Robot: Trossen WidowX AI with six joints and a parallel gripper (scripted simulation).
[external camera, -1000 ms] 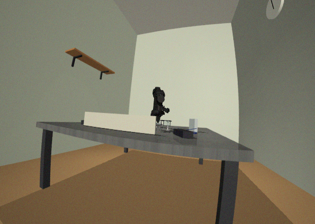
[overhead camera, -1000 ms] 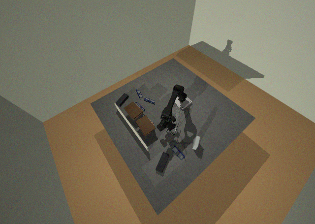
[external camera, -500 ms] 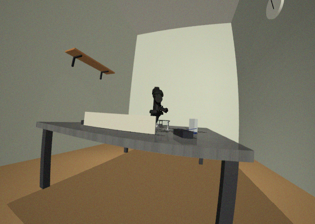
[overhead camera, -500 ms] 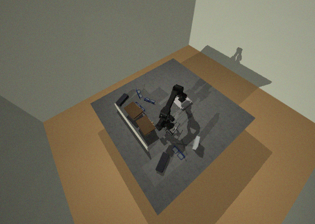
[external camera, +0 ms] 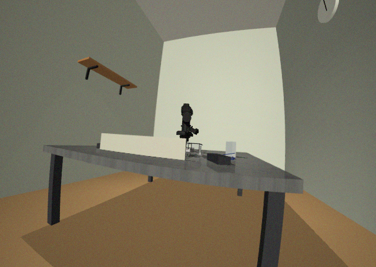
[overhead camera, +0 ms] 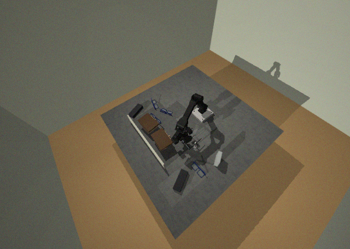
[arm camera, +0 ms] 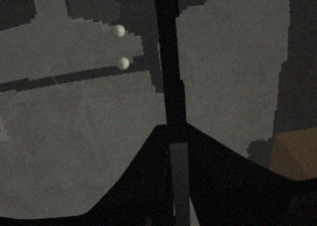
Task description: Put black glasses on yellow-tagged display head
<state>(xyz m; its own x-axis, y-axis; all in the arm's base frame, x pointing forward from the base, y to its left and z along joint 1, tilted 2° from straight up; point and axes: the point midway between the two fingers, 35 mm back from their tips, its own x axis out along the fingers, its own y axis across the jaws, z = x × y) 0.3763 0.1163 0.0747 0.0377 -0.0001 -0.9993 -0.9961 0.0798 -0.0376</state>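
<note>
The white stand is 100 mm to the left of my gripper tip, 60 mm behind it and 40 mm below it. The rest, counted from my gripper tip: brown head: 110 mm ahead, 100 mm to the right; long white board: 250 mm ahead, 220 mm to the right, 10 mm below; white box: 320 mm to the left, 110 mm behind.
</note>
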